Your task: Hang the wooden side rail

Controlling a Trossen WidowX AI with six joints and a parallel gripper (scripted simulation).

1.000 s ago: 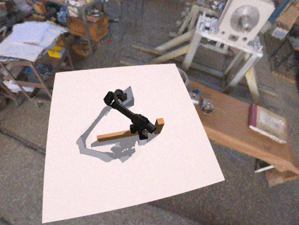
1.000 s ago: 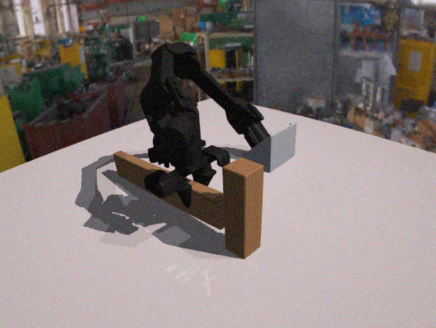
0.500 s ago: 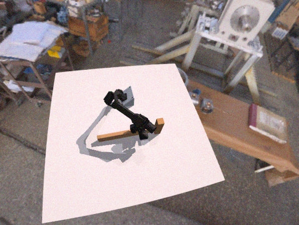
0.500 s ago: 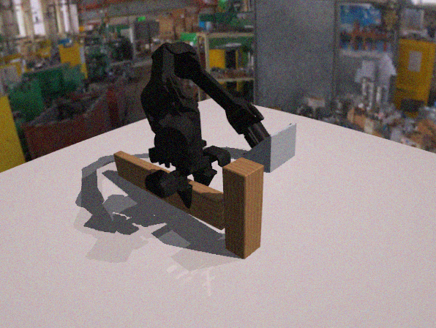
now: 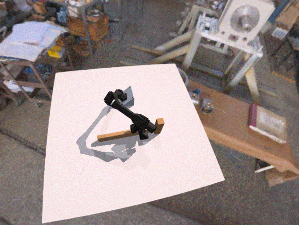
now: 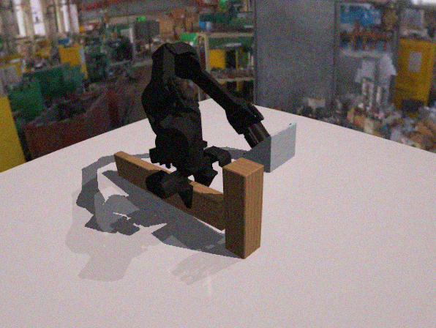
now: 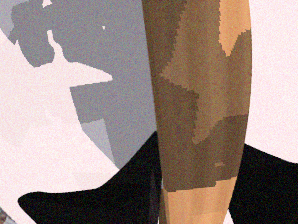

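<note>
My gripper tip is now 13 cm to the right of the wooden headboard post, 4 cm below it and 1 cm past it.
</note>
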